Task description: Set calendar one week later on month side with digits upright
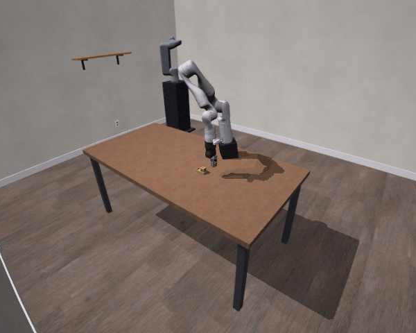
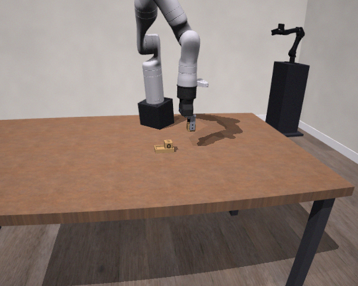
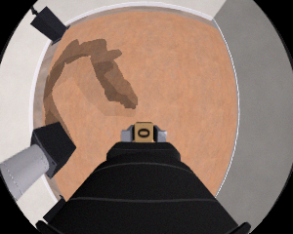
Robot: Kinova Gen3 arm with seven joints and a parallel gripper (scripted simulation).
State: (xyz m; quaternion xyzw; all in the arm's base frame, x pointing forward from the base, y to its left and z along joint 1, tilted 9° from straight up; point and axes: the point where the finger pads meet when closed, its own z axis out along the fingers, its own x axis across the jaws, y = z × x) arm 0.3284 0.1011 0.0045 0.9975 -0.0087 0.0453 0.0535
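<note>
The wooden tray lies 11 cm to the right of my hand and 10 cm below it.
</note>
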